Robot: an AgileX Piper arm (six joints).
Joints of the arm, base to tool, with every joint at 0 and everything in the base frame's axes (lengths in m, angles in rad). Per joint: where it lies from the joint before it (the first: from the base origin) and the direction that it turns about. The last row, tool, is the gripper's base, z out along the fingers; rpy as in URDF.
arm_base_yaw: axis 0 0 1 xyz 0 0 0.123
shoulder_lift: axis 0 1 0 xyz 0 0 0
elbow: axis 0 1 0 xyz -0.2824 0 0.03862
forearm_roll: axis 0.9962 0 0.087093 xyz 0.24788 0 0.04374
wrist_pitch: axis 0 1 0 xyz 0 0 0
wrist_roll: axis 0.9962 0 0.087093 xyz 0.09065 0 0.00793
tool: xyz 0 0 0 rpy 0 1.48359 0
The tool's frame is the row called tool.
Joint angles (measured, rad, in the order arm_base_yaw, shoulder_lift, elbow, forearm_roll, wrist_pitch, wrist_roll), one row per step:
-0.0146, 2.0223, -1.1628, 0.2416, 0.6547, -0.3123
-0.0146, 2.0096, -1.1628, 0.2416, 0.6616, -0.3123
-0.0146, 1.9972, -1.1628, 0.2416, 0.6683, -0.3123
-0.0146, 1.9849, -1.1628, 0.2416, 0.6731, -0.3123
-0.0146, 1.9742, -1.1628, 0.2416, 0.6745, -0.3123
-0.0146, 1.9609, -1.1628, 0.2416, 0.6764, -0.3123
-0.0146, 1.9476, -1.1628, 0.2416, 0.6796, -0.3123
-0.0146, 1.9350, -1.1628, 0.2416, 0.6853, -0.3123
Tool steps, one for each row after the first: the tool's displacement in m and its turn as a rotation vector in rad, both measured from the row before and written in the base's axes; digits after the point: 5 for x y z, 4 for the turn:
-0.00050, 0.00013, 0.00458, 0.0011, -0.0060, 0.0012
-0.00054, 0.00012, 0.00446, 0.0010, -0.0059, 0.0012
-0.00043, 0.00009, 0.00444, 0.0007, -0.0076, 0.0008
-0.00017, 0.00003, 0.00389, 0.0001, -0.0093, 0.0002
-0.00029, 0.00004, 0.00483, 0.0001, -0.0115, 0.0003
-0.00046, 0.00006, 0.00480, 0.0003, -0.0102, 0.0006
-0.00073, 0.00011, 0.00450, 0.0008, -0.0071, 0.0011

